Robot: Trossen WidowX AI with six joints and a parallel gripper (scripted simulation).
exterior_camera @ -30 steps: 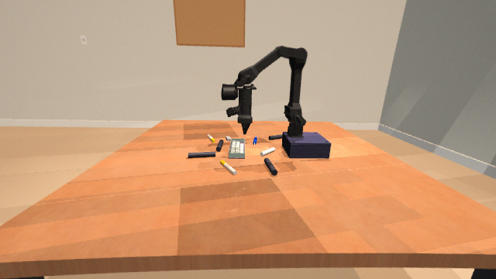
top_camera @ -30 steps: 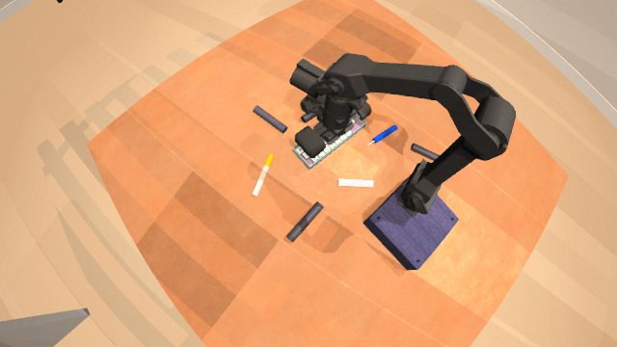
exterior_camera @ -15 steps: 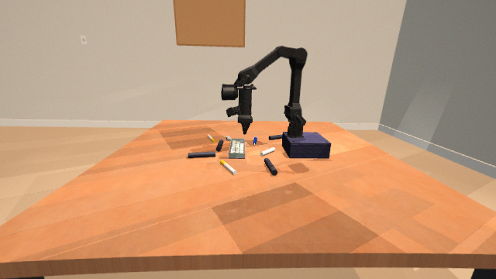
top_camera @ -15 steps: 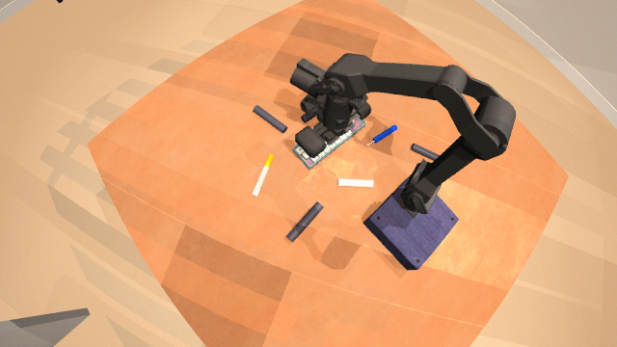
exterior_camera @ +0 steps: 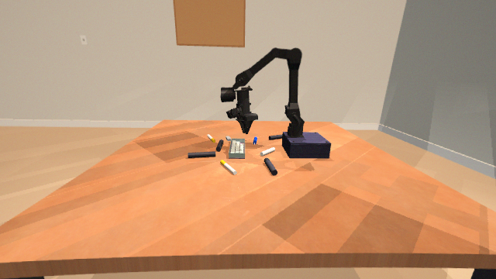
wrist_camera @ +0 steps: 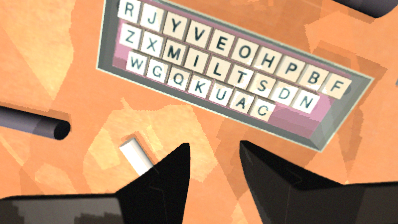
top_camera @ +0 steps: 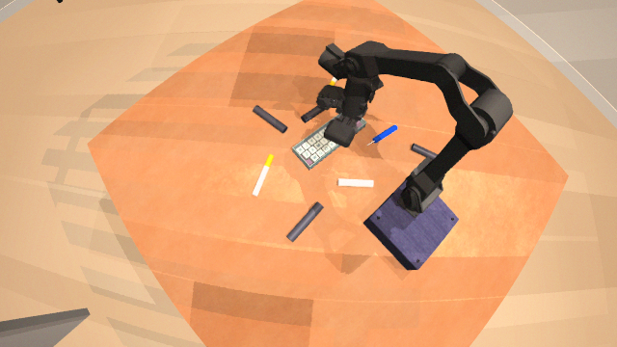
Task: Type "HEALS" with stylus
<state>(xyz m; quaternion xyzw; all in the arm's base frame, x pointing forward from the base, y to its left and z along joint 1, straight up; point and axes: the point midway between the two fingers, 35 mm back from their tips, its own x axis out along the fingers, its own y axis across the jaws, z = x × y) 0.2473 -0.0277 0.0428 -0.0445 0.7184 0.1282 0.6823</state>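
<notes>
The blue stylus is 9 cm to the right of my gripper tip, 8 cm below it and 7 cm behind it. From my gripper tip the other things lie so: white stick (10 cm behind, 7 cm below, 6 cm to the left); then small grey block (18 cm to the right, 8 cm below, 7 cm ahead); then grey stylus tip (8 cm below, 6 cm to the right, 6 cm behind).
</notes>
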